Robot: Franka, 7 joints.
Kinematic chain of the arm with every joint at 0, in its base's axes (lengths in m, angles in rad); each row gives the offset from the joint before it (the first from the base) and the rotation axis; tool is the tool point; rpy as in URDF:
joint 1: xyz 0 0 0.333 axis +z
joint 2: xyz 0 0 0 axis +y
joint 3: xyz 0 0 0.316 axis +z
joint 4: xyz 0.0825 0 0 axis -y
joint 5: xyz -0.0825 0 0.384 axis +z
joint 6: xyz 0 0 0 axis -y
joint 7: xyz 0.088 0 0 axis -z
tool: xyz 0 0 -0.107 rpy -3.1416 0 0
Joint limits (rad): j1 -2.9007..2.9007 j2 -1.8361..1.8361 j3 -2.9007..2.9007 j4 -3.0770..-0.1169 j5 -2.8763..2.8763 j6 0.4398..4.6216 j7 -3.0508..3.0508
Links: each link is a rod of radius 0.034 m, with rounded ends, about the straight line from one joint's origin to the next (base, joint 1, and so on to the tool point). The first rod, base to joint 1, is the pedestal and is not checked.
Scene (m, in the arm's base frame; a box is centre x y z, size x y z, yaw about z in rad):
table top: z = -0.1
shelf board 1: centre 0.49 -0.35 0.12 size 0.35 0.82 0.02 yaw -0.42
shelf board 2: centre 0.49 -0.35 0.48 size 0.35 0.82 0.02 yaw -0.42
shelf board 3: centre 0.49 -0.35 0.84 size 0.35 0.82 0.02 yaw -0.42
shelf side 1: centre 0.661 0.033 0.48 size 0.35 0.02 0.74 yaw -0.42
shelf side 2: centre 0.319 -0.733 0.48 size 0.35 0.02 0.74 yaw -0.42
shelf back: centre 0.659 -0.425 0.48 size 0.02 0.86 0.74 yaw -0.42
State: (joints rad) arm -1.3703 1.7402 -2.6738 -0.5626 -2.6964 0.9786 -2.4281
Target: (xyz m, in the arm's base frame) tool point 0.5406 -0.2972 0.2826
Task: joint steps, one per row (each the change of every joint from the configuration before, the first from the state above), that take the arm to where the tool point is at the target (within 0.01 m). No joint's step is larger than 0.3 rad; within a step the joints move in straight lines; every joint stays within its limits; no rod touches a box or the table.
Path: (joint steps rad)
1: 0.0370 -0.1537 0.2323 -0.2267 0.0899 -0.1796 0.0941
2: 0.0369 -0.1537 0.2324 -0.2267 0.0898 -0.1796 0.0942
3: 0.0370 -0.1538 0.2323 -0.2268 0.0899 -0.1796 0.0941
4: 0.2110 -0.0870 0.2247 -0.2611 0.0597 0.1617 0.1872
5: 0.2111 -0.0871 0.2247 -0.2612 0.0598 0.1618 0.1872
6: 0.2110 -0.0871 0.2247 -0.2611 0.0598 0.1617 0.1873
7: 0.2110 -0.0871 0.2247 -0.2612 0.0597 0.1617 0.1872
8: 0.1716 0.2264 -0.1087 0.1460 -0.0324 -0.1617 -0.2579
9: 0.1716 0.2263 -0.1088 0.1460 -0.0324 -0.1617 -0.2578
10: 0.1715 0.2264 -0.1087 0.1459 -0.0325 -0.1618 -0.2578
11: 0.1716 0.2263 -0.1088 0.1460 -0.0324 -0.1617 -0.2578

